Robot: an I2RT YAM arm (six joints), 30 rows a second.
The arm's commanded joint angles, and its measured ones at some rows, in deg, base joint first. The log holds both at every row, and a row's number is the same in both.
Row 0, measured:
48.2 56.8 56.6 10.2 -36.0 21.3
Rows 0 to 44, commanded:
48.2 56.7 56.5 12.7 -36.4 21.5
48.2 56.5 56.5 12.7 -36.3 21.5
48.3 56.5 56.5 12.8 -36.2 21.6
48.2 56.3 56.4 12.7 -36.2 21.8
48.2 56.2 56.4 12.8 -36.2 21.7
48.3 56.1 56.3 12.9 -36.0 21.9
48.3 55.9 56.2 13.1 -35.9 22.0
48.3 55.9 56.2 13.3 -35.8 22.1
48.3 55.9 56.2 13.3 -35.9 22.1
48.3 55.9 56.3 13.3 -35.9 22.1
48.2 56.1 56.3 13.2 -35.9 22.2
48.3 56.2 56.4 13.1 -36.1 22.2
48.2 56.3 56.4 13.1 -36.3 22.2
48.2 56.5 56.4 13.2 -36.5 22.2
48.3 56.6 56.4 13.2 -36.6 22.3
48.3 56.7 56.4 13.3 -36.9 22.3
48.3 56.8 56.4 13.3 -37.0 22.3
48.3 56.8 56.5 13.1 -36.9 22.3
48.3 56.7 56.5 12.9 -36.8 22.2
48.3 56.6 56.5 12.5 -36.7 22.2
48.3 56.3 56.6 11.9 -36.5 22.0
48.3 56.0 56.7 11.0 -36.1 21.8
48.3 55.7 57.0 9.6 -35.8 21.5
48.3 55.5 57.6 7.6 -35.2 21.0
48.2 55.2 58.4 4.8 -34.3 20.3
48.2 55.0 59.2 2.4 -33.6 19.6
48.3 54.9 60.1 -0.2 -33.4 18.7
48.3 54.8 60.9 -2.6 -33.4 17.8
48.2 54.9 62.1 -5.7 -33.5 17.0
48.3 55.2 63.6 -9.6 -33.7 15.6
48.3 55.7 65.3 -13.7 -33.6 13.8
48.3 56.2 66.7 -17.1 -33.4 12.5
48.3 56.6 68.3 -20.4 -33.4 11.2
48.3 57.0 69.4 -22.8 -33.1 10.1
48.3 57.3 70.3 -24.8 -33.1 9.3
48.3 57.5 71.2 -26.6 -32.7 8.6
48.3 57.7 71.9 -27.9 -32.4 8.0
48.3 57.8 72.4 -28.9 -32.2 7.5
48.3 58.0 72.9 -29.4 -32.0 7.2
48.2 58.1 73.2 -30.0 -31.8 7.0
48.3 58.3 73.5 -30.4 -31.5 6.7
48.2 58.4 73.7 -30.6 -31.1 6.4
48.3 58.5 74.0 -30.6 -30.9 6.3
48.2 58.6 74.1 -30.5 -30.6 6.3
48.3 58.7 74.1 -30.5 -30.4 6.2
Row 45, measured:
48.2 58.5 73.6 -29.6 -31.4 7.9
